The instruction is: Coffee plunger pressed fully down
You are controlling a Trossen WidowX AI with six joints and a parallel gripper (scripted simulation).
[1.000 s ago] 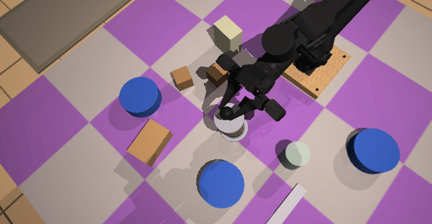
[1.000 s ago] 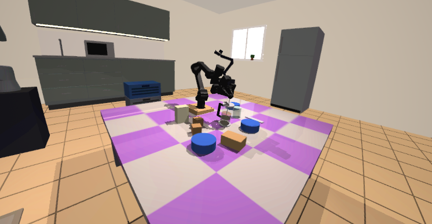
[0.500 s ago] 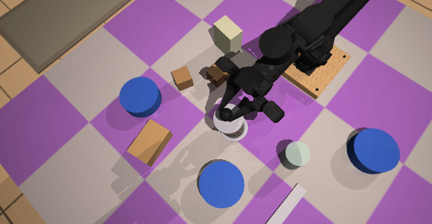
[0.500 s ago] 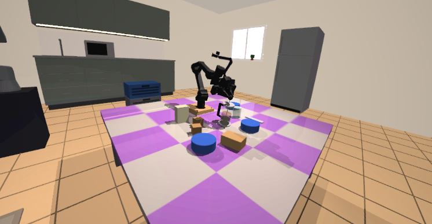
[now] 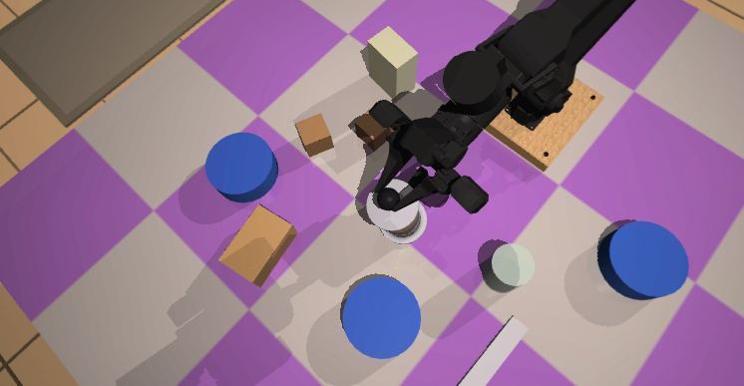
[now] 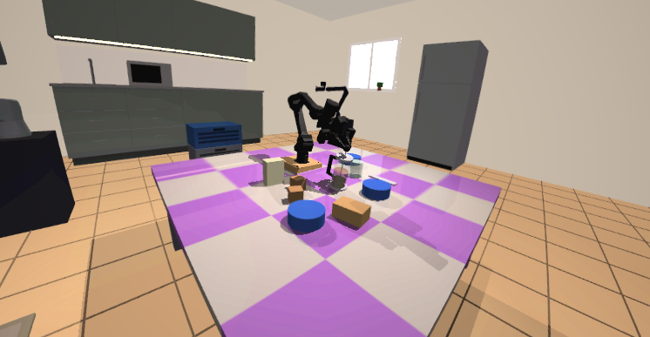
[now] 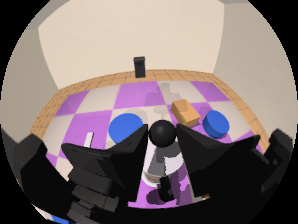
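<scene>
Now: the coffee press 9 cm below my gripper tip and 4 cm behind it. Round my gripper tip: pale cup: 18 cm to the left, 15 cm below, 8 cm behind; tan box: 17 cm below, 16 cm ahead, 14 cm to the right; white strip: 25 cm to the left, 19 cm below, 3 cm ahead.
</scene>
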